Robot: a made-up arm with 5 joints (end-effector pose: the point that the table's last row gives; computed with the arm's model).
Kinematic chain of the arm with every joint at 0, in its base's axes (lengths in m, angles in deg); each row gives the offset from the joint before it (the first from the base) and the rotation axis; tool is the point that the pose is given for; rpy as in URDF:
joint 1: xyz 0.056 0 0.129 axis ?
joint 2: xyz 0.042 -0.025 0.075 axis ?
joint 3: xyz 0.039 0 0.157 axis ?
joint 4: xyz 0.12 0 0.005 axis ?
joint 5: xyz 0.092 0.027 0 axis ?
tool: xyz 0 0 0 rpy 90 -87.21 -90
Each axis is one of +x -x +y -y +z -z.
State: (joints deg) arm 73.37 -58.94 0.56 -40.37 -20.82
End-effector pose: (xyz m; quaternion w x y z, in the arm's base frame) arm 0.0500 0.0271 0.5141 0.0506 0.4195 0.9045 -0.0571
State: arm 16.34 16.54 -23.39 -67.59 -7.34
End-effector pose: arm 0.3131 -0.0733 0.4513 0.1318 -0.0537 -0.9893 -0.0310
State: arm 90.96 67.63 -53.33 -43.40 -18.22
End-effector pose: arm 0.0513 -0.3999 0.2476 0.2835 -0.4942 -0.7064 -0.4201
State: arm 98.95 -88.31 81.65 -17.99 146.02
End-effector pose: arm 0.0442 -0.0877 0.3049 0.5001 -0.7208 0.4347 0.2035
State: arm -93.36 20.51 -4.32 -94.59 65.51
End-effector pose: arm 0.0383 0.2681 0.3988 0.0209 0.2629 -0.9595 0.0989
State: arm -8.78 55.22 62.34 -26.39 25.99
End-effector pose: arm 0.1943 0.0234 0.0608 0.9613 0.0013 0.0101 0.2755
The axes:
joint 1: -z
joint 2: +y
joint 3: +y
joint 4: +y
joint 5: -x

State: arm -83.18 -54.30 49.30 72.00 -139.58
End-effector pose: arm 0.0650 0.0919 0.2580 0.8521 0.1838 0.0772 -0.4840
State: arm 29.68 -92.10 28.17 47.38 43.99
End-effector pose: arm 0.0745 -0.0082 0.3734 0.5950 -0.4648 -0.6530 0.0600
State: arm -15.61 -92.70 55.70 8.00 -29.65
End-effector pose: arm 0.1100 0.0172 0.3564 0.5021 0.3508 -0.7870 -0.0743
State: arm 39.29 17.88 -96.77 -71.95 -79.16
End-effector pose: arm 0.1077 -0.0397 0.5050 0.2484 -0.3137 0.8033 -0.4412
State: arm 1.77 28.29 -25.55 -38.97 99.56
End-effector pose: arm 0.4010 -0.0087 0.3774 0.3055 -0.6759 -0.5820 0.3334
